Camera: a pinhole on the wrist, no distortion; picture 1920 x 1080 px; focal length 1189.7 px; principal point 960.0 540.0 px. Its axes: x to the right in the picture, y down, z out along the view. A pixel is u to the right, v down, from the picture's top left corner.
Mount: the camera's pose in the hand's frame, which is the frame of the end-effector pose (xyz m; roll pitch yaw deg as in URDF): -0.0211 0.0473 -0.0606 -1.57 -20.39 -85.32
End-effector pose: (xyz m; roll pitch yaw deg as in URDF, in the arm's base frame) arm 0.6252 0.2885 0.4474 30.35 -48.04 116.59
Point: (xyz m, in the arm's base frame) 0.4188 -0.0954 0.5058
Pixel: outside the picture
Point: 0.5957 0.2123 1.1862
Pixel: outside the picture
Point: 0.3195 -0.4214 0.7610
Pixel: outside the picture
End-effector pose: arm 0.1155 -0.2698 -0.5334 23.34 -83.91 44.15
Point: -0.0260 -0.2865 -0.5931
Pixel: 708 138
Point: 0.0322 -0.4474 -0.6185
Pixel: 1614 35
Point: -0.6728 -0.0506 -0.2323
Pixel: outside the picture
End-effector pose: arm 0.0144 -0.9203 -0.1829 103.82 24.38 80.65
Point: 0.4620 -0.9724 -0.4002
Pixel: 1764 814
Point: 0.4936 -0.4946 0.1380
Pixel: outside the picture
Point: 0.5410 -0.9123 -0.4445
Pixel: 1719 964
